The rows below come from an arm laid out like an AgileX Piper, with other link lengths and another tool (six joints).
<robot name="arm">
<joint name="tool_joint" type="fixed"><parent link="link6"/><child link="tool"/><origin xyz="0.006 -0.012 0.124" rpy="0 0.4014 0.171"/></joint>
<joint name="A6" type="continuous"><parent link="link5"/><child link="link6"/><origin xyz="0 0.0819 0" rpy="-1.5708 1.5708 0"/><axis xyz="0 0 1"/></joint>
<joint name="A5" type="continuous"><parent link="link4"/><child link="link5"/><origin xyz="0 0 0" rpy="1.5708 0 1.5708"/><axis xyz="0 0 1"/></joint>
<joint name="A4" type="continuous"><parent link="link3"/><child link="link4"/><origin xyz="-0.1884 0.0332 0" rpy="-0.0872 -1.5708 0"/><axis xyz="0 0 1"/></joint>
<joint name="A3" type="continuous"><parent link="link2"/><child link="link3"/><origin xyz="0.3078 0.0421 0"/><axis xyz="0 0 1"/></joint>
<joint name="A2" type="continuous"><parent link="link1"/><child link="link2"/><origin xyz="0 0 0" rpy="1.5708 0 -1.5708"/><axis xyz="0 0 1"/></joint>
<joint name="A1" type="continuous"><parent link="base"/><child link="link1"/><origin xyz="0 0 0.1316" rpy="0 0 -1.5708"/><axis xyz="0 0 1"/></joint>
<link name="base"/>
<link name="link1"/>
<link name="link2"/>
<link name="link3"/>
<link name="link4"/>
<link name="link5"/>
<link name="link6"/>
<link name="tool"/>
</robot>
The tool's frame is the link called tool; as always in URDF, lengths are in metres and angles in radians. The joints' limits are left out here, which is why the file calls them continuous.
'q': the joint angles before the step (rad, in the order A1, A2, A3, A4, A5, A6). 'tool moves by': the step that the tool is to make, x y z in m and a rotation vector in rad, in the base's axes. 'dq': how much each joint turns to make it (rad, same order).
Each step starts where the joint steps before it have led.
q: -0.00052 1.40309 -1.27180 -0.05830 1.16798 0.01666
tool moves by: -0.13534 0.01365 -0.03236 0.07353 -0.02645 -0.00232
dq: 0.00013 -0.47171 0.44809 0.07352 -0.00280 0.00014
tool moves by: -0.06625 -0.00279 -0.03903 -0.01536 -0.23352 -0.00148
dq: -0.00013 -0.44847 0.30433 -0.01522 -0.08940 -0.00013
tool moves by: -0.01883 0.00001 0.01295 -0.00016 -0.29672 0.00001
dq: 0.00001 -0.29782 0.01649 0.00000 -0.01540 0.00000
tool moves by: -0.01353 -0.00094 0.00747 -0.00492 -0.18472 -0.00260
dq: -0.00002 -0.18138 -0.00004 -0.00546 -0.00331 -0.00001
